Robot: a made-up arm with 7 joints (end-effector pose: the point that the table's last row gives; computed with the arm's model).
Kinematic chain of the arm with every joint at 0, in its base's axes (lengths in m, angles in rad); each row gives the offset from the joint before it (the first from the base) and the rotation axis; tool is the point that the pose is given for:
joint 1: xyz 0 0 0.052 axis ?
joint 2: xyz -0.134 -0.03 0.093 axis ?
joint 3: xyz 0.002 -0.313 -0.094 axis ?
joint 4: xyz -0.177 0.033 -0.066 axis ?
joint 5: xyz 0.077 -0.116 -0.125 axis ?
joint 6: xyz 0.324 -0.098 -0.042 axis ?
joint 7: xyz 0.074 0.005 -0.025 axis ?
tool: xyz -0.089 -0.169 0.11
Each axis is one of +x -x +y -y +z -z.
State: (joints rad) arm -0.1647 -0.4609 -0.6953 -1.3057 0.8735 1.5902 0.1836
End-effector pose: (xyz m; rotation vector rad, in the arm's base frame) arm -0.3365 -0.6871 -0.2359 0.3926 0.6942 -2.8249
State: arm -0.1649 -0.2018 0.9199 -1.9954 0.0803 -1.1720 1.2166
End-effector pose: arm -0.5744 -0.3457 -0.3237 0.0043 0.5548 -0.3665
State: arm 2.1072 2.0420 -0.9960 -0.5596 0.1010 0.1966 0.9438
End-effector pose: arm -0.0119 0.2946 0.5905 1.3659 -1.5252 0.4540
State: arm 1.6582 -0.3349 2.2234 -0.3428 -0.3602 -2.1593 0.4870
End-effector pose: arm 0.1338 -0.1592 0.2879 -0.1500 -1.0810 1.7808
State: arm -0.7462 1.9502 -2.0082 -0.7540 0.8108 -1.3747 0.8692
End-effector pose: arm 0.2786 -0.3311 -0.2977 -0.9540 0.7000 2.6356
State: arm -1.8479 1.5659 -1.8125 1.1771 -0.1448 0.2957 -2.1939
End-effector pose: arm -0.4700 0.3013 -0.7216 0.8735 2.1366 1.6556
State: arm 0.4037 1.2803 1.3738 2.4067 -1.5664 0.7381 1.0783
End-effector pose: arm -0.0738 -0.3681 0.3390 1.3025 -0.5222 -0.6045
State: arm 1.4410 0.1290 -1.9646 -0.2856 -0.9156 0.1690 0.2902
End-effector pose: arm -0.2025 0.2699 0.2173 2.3107 0.4295 -1.2672
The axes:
joint 1: -x
joint 2: +y
joint 3: +x
joint 4: +z
joint 5: +y
joint 6: -z
joint 7: -x

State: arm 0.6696 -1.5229 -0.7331 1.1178 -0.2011 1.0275 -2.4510
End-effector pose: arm 0.5140 -0.0711 0.4318 0.8641 -0.3540 1.5727
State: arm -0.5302 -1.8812 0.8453 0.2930 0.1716 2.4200 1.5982
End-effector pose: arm 0.0136 -0.5274 0.3809 0.6559 0.5024 -0.6724
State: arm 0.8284 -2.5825 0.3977 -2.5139 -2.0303 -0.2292 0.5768
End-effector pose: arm -0.0098 -0.0856 0.0009 0.5092 -1.3716 -2.3071
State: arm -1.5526 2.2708 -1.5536 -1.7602 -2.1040 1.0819 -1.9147
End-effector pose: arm 0.1323 -0.4229 -0.1007 -2.0812 1.2706 -1.1564
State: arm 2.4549 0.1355 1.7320 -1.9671 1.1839 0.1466 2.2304
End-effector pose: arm -0.4236 -0.1555 -0.0394 -0.7650 1.7713 -0.8009
